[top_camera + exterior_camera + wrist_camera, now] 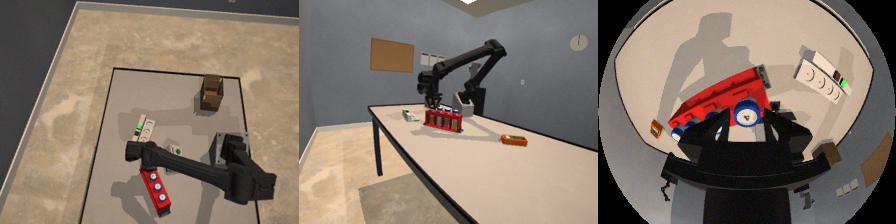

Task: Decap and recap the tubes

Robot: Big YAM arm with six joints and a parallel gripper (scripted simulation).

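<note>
My gripper is now right at the blue tube cap. Round my hand: green key 13 cm to the right, 13 cm behind, 5 cm below; then key housing 12 cm behind, 10 cm to the right, 6 cm below; then blue key 14 cm behind, 8 cm to the right, 5 cm below.
</note>
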